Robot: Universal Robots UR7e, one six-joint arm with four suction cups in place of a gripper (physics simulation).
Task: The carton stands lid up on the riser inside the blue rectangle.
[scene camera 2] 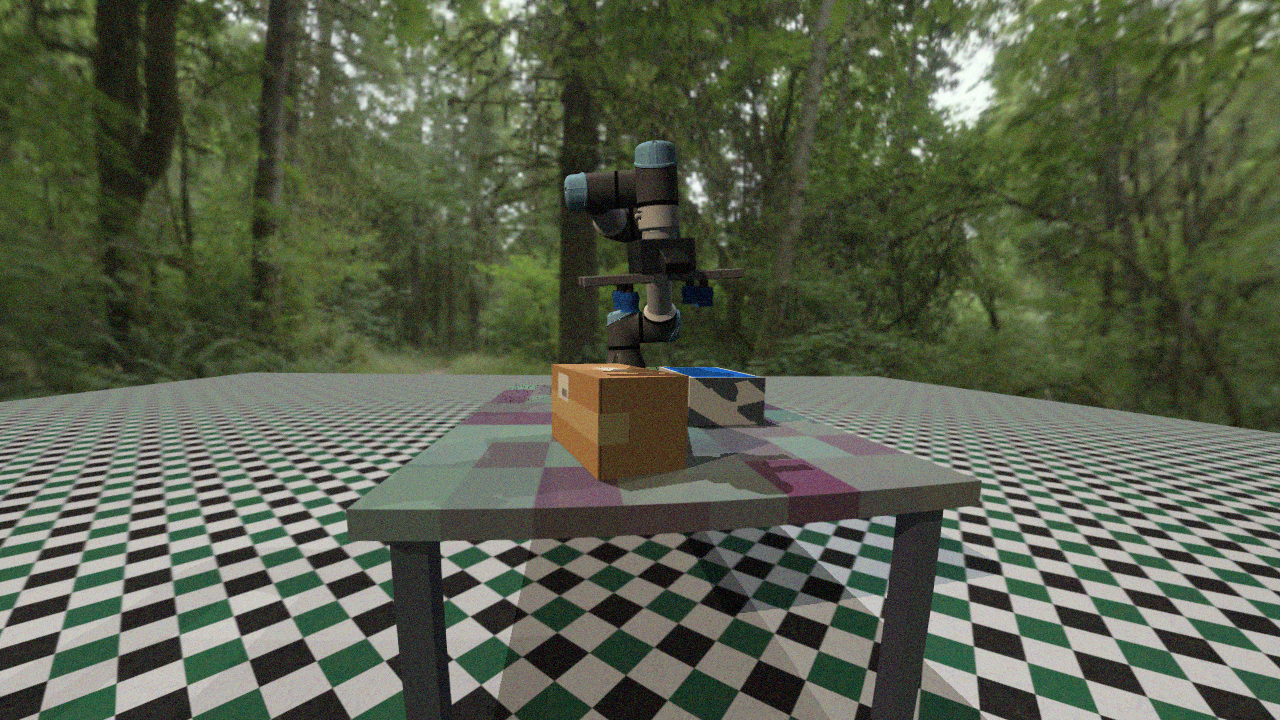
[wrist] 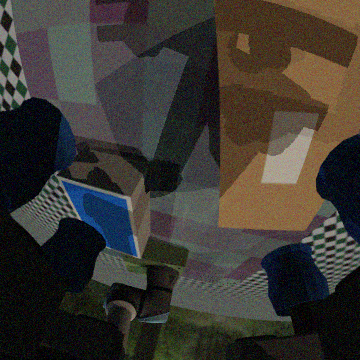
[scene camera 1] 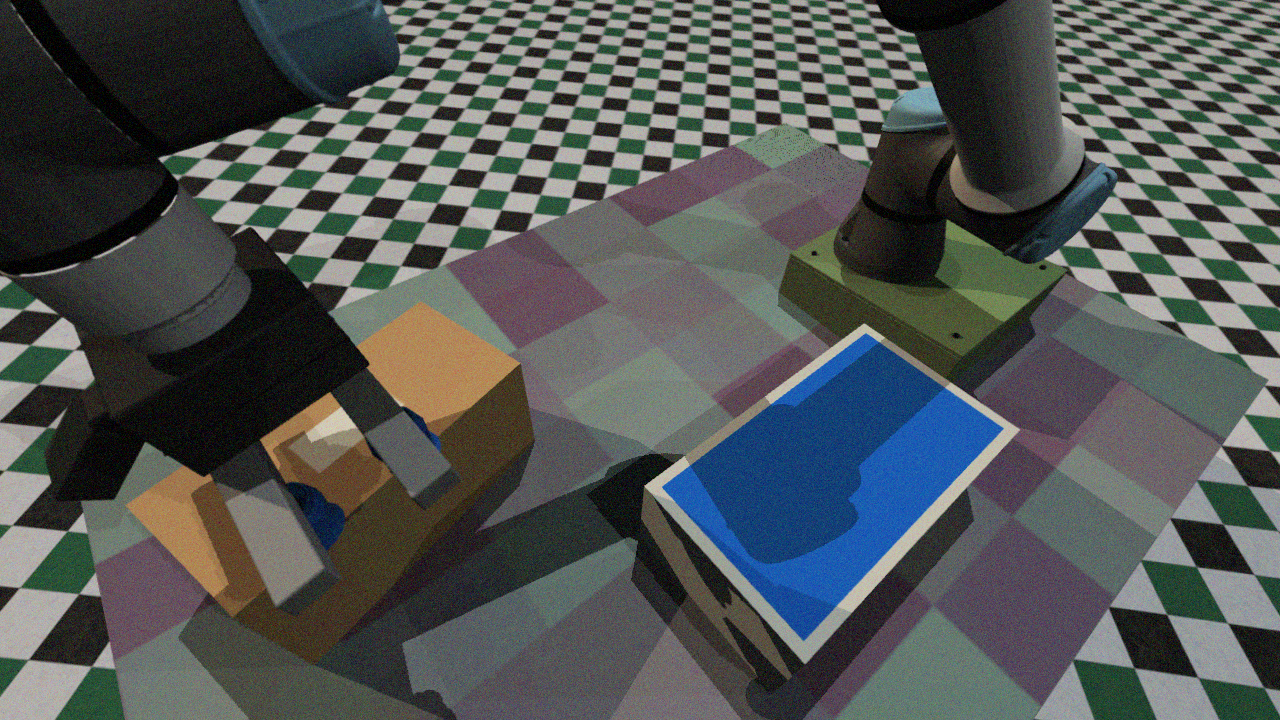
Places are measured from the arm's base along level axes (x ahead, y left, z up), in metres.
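Where they show: end effector, tool point: [scene camera 2: 662, 306] [wrist: 189, 215] [scene camera 1: 323, 428]; arm's base, origin of the base link: [wrist: 162, 270] [scene camera 1: 885, 252].
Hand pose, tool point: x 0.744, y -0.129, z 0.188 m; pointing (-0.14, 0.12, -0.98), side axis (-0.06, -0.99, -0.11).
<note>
Things, the pixels of their top centre, and the offset from my tool point.
- orange-brown carton, middle of its top: [scene camera 1: 347, 425] [wrist: 287, 151] [scene camera 2: 610, 369] dx -0.024, dy -0.092, dz -0.119 m
- riser, middle of its top: [scene camera 1: 840, 456] [scene camera 2: 705, 371] [wrist: 105, 226] dx -0.355, dy +0.265, dz -0.154 m
- blue rectangle, middle of its top: [scene camera 1: 840, 456] [scene camera 2: 705, 371] [wrist: 105, 226] dx -0.355, dy +0.265, dz -0.154 m
The orange-brown carton [scene camera 1: 438, 353] [scene camera 2: 644, 407] [wrist: 245, 202] rests on the table, apart from the riser. A pale label is on its upward face; a tape band runs along one long side and onto the near end in scene camera 2. The riser [scene camera 1: 707, 582] [scene camera 2: 729, 400] [wrist: 120, 172] is a beige and dark patterned block with the blue rectangle [scene camera 1: 948, 447] [scene camera 2: 711, 371] [wrist: 120, 230], pale-bordered, on top. My gripper [scene camera 1: 366, 474] [scene camera 2: 662, 296] [wrist: 186, 217] is open: its blue cups hang above the carton with a gap in scene camera 2, holding nothing. Its arm partly hides the carton in scene camera 1.
The arm's base stands on a green block [scene camera 1: 993, 286] [wrist: 162, 252] behind the riser. The patchwork table [scene camera 1: 653, 313] [scene camera 2: 662, 523] [wrist: 75, 65] carries the carton, riser and green block. The gripper's shadow falls across the carton and the arm's shadow across the riser top.
</note>
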